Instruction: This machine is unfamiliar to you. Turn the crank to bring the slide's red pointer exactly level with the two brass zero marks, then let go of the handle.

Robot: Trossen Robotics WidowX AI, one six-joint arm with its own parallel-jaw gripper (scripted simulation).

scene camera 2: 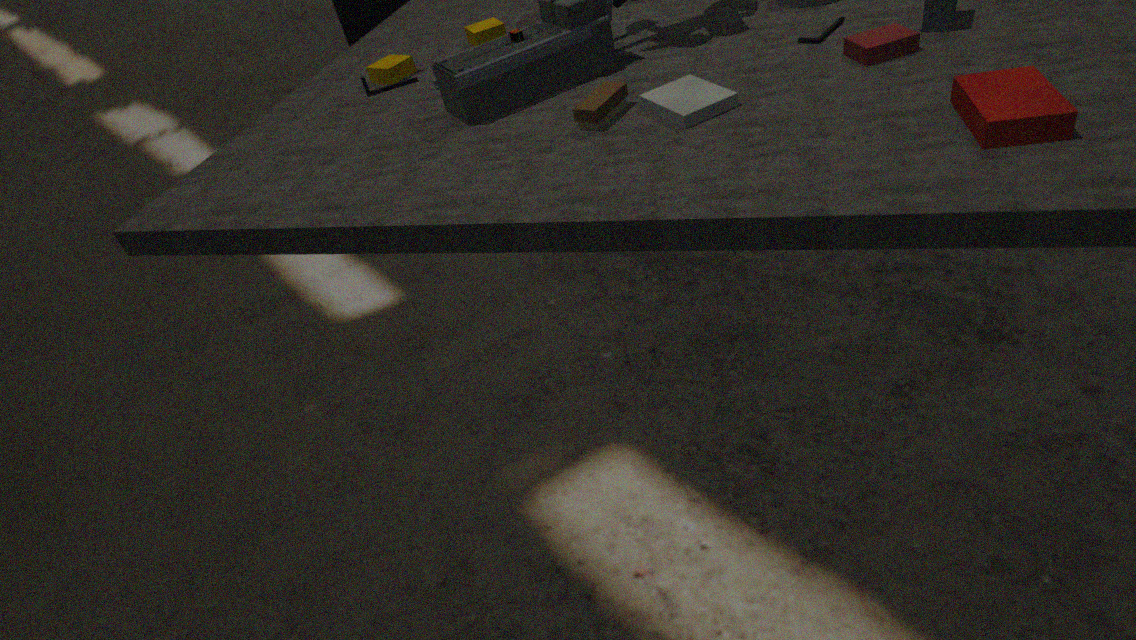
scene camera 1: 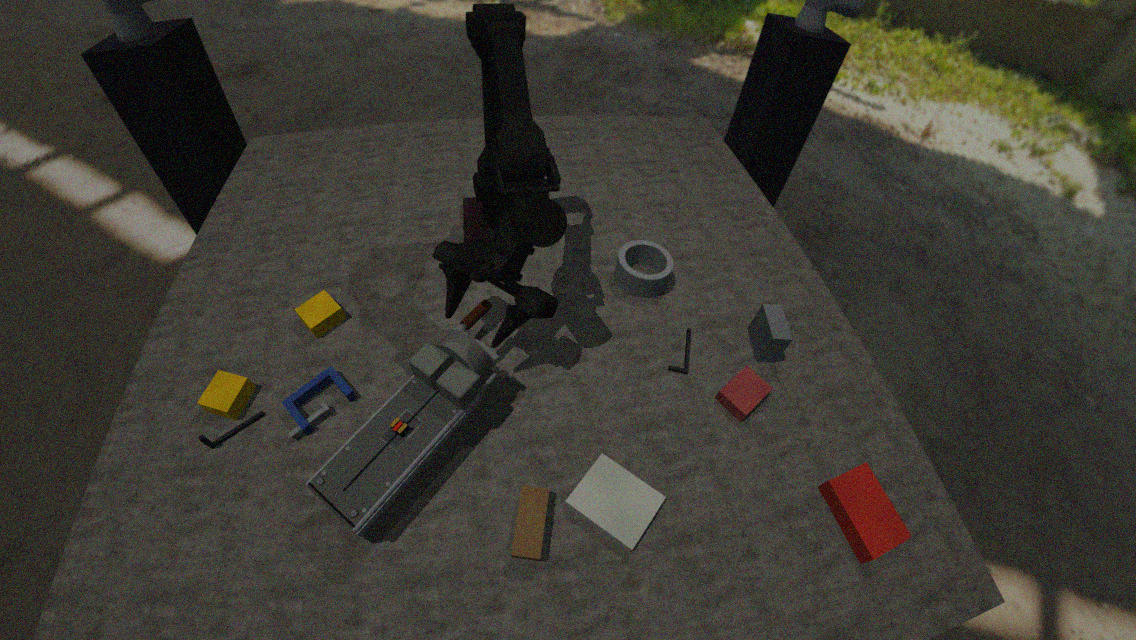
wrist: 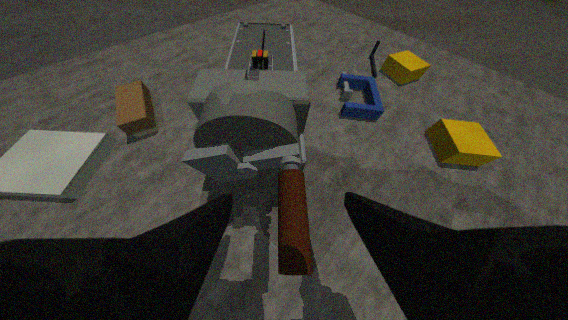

My gripper is open, holding nothing. I also see a white plate and a brown crank handle.
My gripper also shows in the wrist view.
